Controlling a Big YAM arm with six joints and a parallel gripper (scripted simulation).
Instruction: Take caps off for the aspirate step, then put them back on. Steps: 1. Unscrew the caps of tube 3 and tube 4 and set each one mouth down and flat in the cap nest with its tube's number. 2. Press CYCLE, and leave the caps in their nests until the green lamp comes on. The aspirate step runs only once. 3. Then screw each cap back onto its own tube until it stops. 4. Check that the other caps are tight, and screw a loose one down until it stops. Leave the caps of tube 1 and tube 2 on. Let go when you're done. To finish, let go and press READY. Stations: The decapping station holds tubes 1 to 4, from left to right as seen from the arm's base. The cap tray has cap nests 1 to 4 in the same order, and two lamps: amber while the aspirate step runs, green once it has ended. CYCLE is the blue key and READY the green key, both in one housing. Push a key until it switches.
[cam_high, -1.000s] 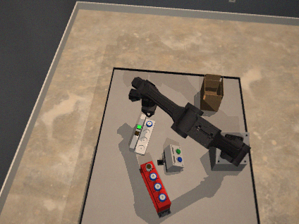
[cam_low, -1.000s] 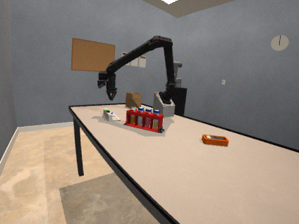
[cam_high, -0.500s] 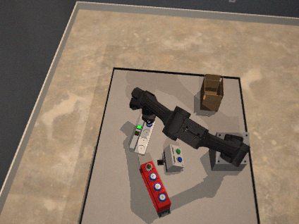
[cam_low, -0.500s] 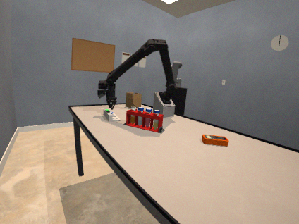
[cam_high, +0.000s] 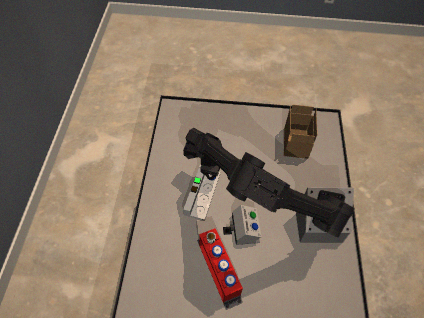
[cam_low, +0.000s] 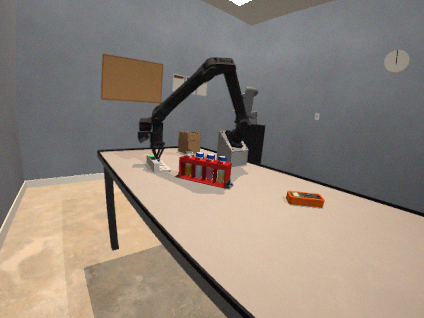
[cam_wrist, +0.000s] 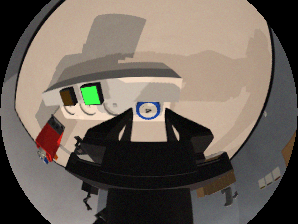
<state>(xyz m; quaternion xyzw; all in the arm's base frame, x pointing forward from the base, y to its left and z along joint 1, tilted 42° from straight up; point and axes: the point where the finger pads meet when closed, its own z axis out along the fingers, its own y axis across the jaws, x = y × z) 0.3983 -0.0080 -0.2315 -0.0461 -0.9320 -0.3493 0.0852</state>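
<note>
Right now the blue tube cap is 2 cm below my hand. Also, from my hand: green key 18 cm to the left, 17 cm behind, 3 cm above; then key housing 20 cm to the left, 16 cm behind, 2 cm above; then blue key 22 cm to the left, 18 cm behind, 3 cm above.
</note>
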